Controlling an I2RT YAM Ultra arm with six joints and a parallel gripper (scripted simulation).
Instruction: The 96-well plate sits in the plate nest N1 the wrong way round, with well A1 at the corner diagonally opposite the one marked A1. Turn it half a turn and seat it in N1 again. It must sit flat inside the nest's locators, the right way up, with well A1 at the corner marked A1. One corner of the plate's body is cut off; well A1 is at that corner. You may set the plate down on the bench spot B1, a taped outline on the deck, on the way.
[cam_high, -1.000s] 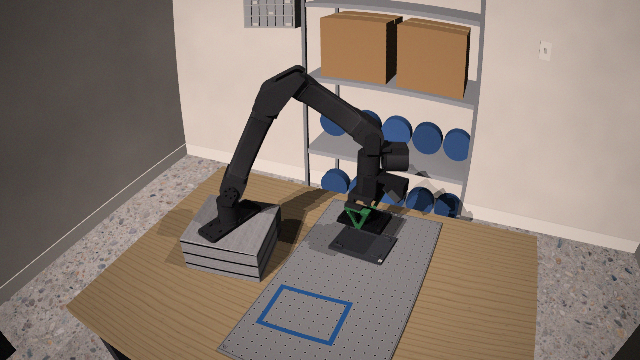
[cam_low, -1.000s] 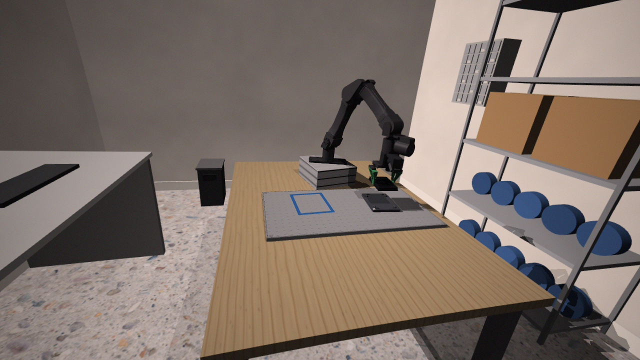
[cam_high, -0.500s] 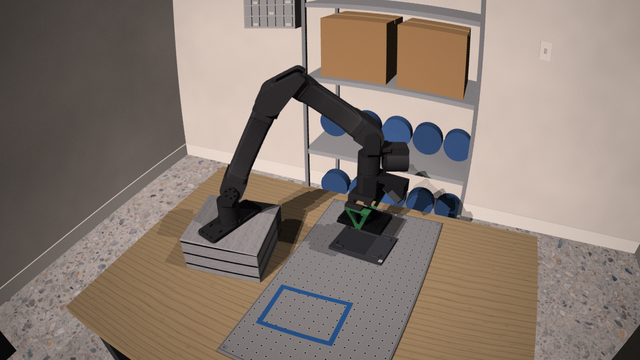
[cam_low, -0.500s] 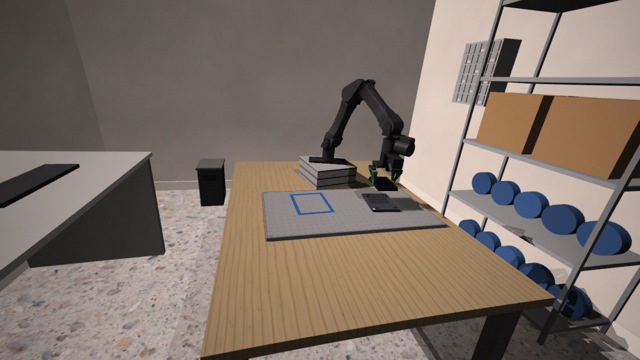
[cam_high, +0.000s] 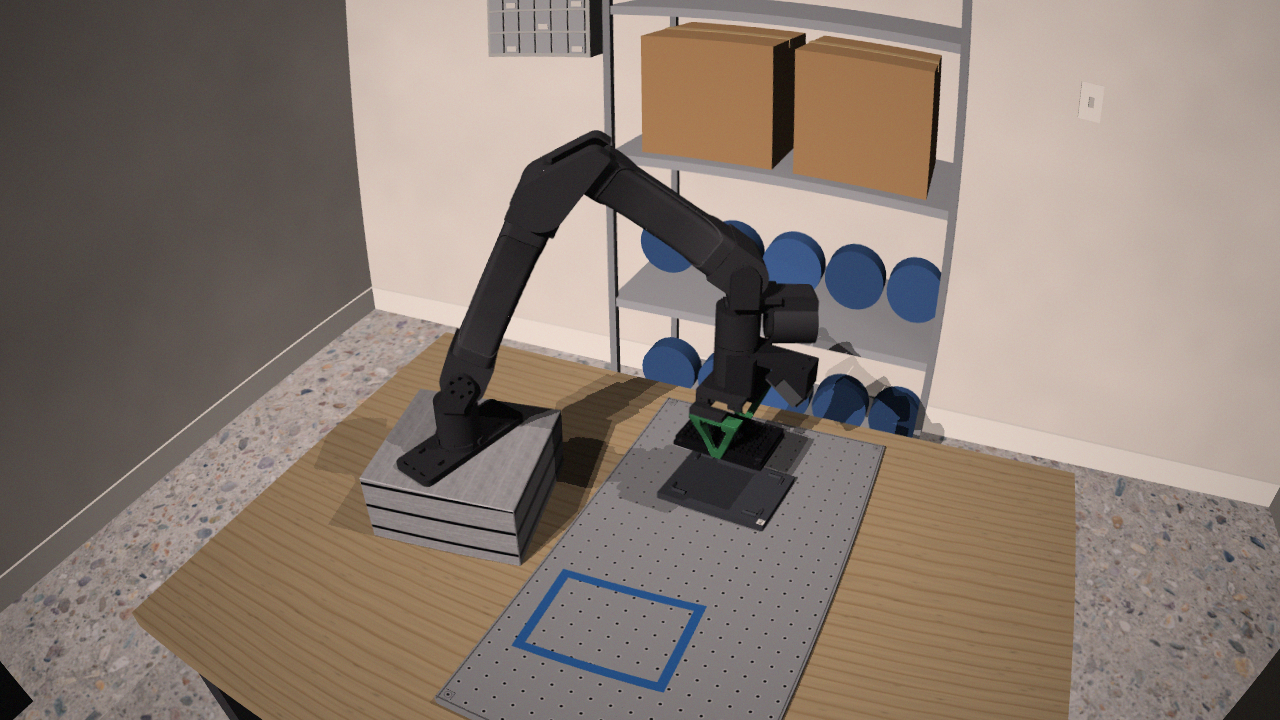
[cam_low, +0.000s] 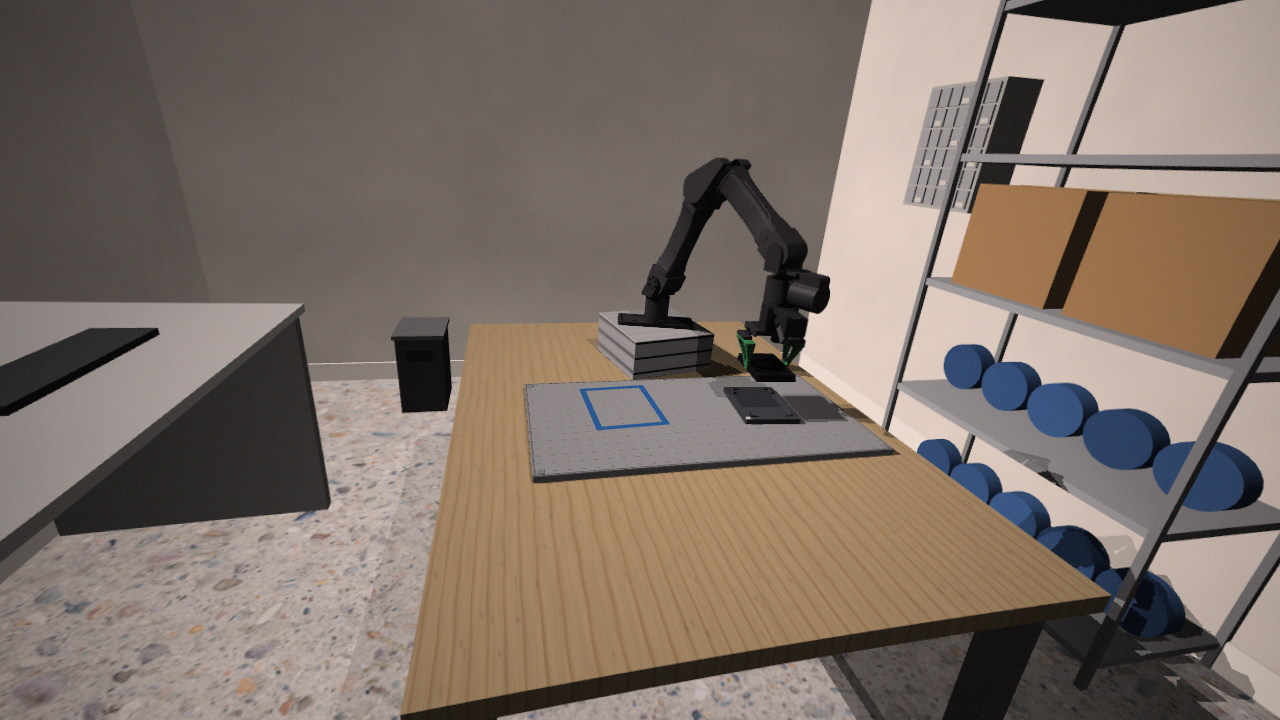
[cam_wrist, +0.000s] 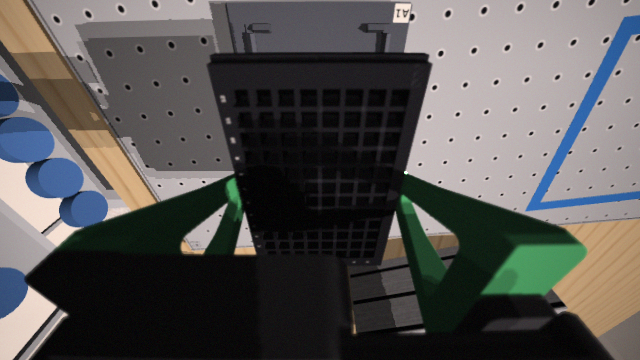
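The dark plate nest N1 lies 9 cm below my hand. Also, from my hand: white A1 label: 8 cm ahead, 5 cm to the right, 9 cm below; then black 96-well plate: right at my hand.
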